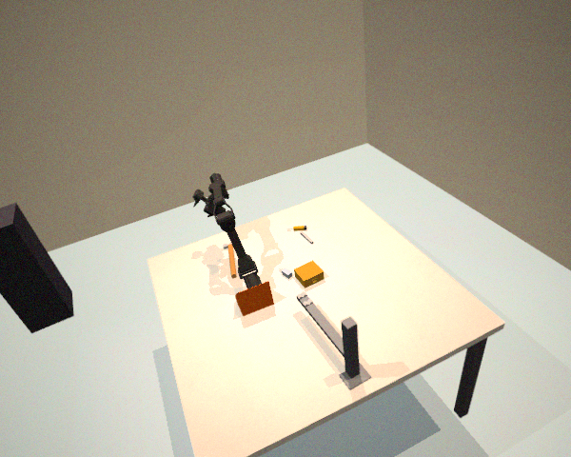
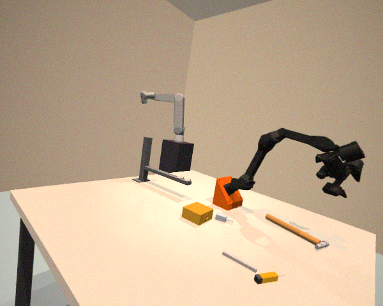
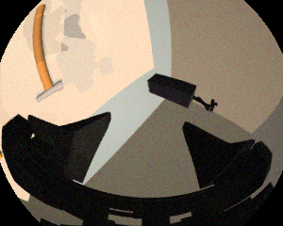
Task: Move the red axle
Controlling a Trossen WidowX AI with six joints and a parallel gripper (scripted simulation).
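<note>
The small grey block is 25 cm ahead of my gripper tip, 43 cm to the right of it and 25 cm below it. The rest, counted from my gripper tip: grey rod 48 cm ahead, 24 cm to the right, 25 cm below; yellow-handled tool 48 cm ahead, 14 cm to the right, 25 cm below; yellow beam 34 cm ahead, 53 cm to the right, 23 cm below.
</note>
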